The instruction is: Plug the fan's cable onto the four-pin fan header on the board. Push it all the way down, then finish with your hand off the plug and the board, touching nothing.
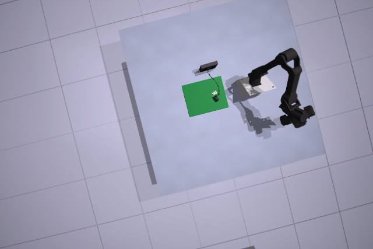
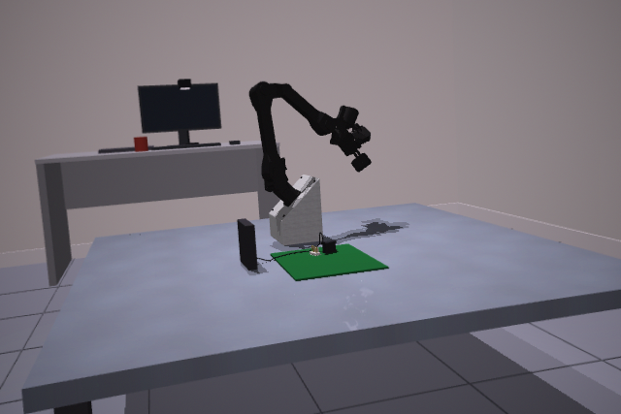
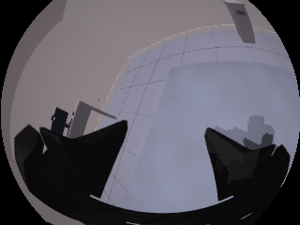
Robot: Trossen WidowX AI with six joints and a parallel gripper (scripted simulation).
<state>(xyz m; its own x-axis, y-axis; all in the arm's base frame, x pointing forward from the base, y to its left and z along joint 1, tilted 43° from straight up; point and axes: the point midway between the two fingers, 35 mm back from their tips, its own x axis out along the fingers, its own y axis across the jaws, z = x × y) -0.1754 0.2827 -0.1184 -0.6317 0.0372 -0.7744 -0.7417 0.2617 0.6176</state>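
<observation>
Now: the black fan plug 450 mm ahead of my gripper tip, 270 mm to the right of it and 210 mm below it. Round my gripper tip: four-pin header (460 mm ahead, 310 mm to the right, 230 mm below); black fan (500 mm to the right, 460 mm ahead, 170 mm below); green board (530 mm ahead, 300 mm to the right, 240 mm below).
</observation>
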